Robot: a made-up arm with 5 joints. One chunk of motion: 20 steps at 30 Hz.
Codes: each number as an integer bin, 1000 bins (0 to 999) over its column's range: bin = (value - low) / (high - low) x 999, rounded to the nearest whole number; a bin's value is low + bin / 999 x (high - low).
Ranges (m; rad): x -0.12..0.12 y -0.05..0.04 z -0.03..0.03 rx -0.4..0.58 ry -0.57..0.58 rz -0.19..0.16
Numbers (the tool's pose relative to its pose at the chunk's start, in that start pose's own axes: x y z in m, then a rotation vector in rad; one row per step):
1: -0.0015 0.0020 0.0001 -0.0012 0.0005 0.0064
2: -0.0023 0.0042 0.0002 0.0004 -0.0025 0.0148
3: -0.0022 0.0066 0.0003 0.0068 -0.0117 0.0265
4: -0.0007 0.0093 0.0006 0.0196 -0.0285 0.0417
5: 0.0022 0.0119 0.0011 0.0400 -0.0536 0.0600
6: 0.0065 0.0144 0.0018 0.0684 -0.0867 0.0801
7: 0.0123 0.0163 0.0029 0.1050 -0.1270 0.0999
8: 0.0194 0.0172 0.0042 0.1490 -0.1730 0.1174
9: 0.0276 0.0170 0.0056 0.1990 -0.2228 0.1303
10: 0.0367 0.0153 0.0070 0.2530 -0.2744 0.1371
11: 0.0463 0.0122 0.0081 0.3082 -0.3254 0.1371
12: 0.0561 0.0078 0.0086 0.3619 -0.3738 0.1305
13: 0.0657 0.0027 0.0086 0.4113 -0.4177 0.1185
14: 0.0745 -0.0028 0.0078 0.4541 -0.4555 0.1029
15: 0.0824 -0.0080 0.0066 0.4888 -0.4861 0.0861
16: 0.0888 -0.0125 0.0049 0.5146 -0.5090 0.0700
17: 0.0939 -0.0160 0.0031 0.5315 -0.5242 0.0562
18: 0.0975 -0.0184 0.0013 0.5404 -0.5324 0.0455
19: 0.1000 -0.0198 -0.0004 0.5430 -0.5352 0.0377
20: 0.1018 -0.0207 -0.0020 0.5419 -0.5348 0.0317
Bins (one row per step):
1: 493 577 501 407 496 561
2: 490 602 503 408 493 585
3: 490 628 504 415 485 618
4: 497 658 509 428 470 661
5: 509 687 518 449 449 714
6: 527 715 529 477 420 771
7: 551 736 548 515 385 827
8: 580 746 569 560 345 877
9: 614 744 593 611 302 914
10: 652 725 616 666 257 934
11: 692 690 634 722 212 934
12: 733 642 643 777 170 915
13: 773 585 643 827 132 881
14: 810 524 629 871 99 836
15: 842 466 609 906 73 788
16: 869 416 581 932 53 742
17: 890 377 551 950 40 703
18: 905 351 521 959 33 672
19: 916 335 493 961 30 650
20: 923 325 466 960 31 633

